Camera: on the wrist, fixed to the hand. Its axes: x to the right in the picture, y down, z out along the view.
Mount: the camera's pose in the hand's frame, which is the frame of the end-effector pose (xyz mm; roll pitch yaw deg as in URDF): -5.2 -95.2 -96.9 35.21 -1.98 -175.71
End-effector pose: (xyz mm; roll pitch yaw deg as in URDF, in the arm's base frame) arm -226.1 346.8 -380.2 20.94 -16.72 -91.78
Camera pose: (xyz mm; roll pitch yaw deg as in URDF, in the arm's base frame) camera -281.3 317.7 -501.0 15.74 16.34 93.13
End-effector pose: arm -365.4 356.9 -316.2 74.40 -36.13 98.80
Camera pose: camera -442.3 411.0 -414.4 -36.67 39.66 -77.22
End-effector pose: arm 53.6 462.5 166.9 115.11 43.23 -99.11
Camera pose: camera 185.6 476.4 137.6 -79.80 -38.51 80.86
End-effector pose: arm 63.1 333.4 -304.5 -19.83 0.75 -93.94
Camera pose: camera -58.6 347.8 -363.3 54.97 -4.07 89.43
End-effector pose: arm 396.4 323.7 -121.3 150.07 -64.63 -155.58
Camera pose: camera 482.5 219.1 -110.4 -121.57 68.33 17.02
